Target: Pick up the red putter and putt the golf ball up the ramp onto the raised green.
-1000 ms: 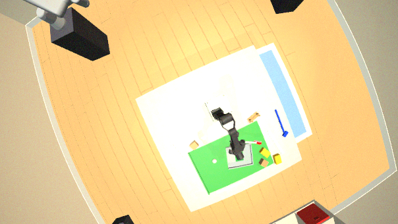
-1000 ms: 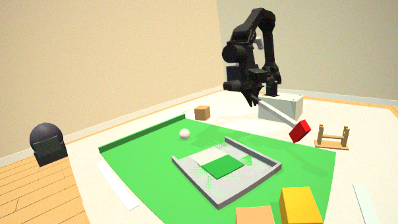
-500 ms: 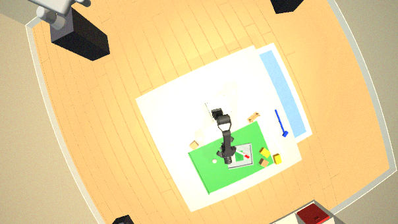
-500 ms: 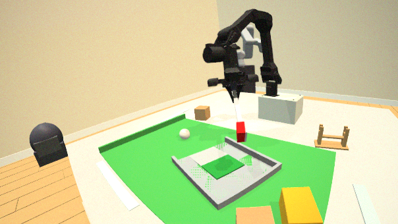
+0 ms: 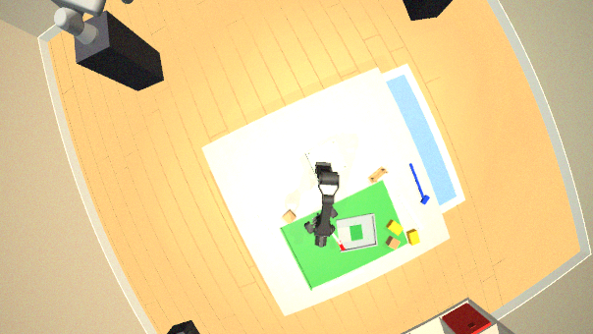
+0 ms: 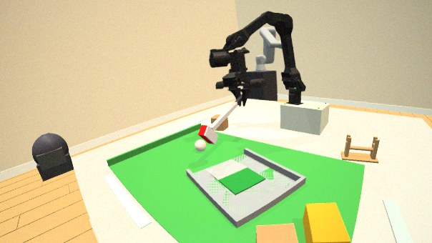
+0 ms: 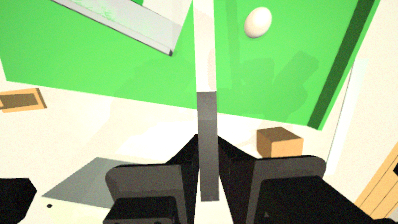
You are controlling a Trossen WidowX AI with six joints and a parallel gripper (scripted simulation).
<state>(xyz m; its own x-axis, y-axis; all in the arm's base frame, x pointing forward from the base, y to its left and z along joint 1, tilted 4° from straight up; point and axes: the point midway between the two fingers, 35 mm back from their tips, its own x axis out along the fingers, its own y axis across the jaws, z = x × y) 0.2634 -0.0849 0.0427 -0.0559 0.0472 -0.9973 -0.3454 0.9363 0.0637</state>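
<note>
The red putter is 110 mm ahead of my gripper tip and 40 mm to the left of it. From my gripper tip the other things lie so: green mat (220 mm ahead, 130 mm to the left, 130 mm below); white golf ball (180 mm ahead, 110 mm below, 40 mm to the right); wooden stand (430 mm to the left, 120 mm behind, 100 mm below).
</note>
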